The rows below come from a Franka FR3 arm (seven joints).
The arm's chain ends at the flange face. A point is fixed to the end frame.
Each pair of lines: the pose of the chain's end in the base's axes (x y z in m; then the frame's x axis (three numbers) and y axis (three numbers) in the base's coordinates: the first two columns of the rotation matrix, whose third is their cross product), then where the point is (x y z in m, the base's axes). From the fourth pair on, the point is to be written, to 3 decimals.
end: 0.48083, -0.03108, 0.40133, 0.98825, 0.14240, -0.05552, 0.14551, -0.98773, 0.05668
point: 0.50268 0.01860 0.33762
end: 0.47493, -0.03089, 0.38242, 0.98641, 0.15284, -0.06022, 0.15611, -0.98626, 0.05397
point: 0.49593 0.01914 0.31870
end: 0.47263, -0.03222, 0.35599, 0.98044, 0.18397, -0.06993, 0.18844, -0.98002, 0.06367
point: 0.49150 0.01773 0.29155
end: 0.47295, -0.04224, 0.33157, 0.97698, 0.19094, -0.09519, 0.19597, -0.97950, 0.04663
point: 0.490 0.009 0.267
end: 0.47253, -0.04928, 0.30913, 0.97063, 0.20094, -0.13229, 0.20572, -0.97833, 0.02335
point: 0.486 0.003 0.245
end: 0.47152, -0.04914, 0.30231, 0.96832, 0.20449, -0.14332, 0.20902, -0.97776, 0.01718
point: 0.484 0.003 0.238
